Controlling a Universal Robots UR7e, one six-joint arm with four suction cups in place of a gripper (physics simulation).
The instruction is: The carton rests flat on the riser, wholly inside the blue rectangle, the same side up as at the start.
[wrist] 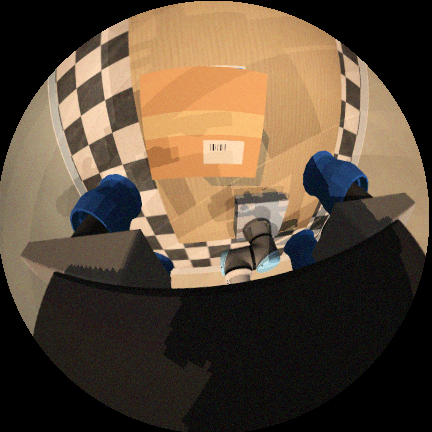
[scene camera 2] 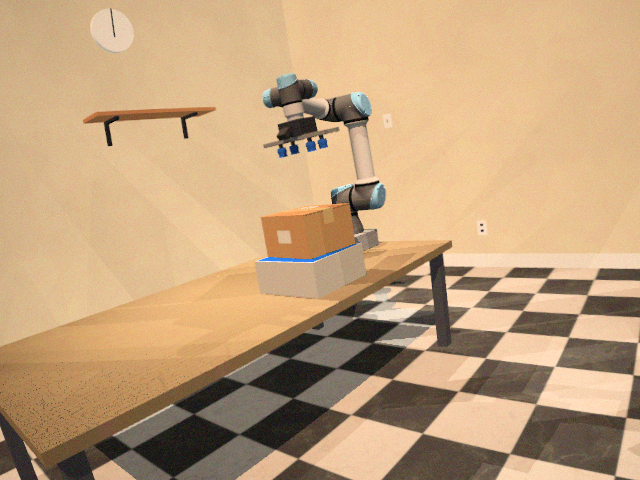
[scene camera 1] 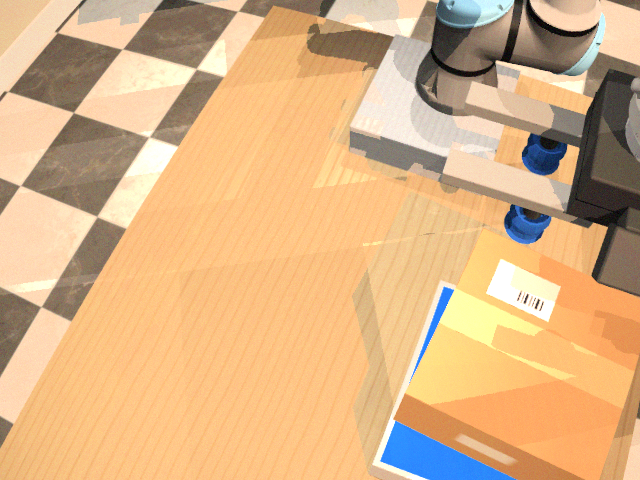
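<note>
The orange-brown carton (scene camera 1: 522,377) (scene camera 2: 289,240) (wrist: 200,102) sits flat on the light grey riser (scene camera 1: 381,469) (scene camera 2: 286,280), its tape strip and barcode label on top. The blue rectangle (scene camera 1: 434,457) (scene camera 2: 286,259) shows along the carton's left and near sides in scene camera 1; its far side is hidden, so I cannot tell whether the carton is wholly inside. My gripper (scene camera 1: 535,188) (scene camera 2: 302,146) (wrist: 225,223), with blue suction cups, is open and empty. It hangs well above the carton, with a wide gap in scene camera 2.
The wooden table (scene camera 1: 222,310) (scene camera 2: 180,320) (wrist: 300,100) carries the riser and the arm's grey base (scene camera 1: 392,103) (scene camera 2: 368,239) (wrist: 250,212). The base is beyond the carton. A wall shelf (scene camera 2: 149,114) is at the left in scene camera 2.
</note>
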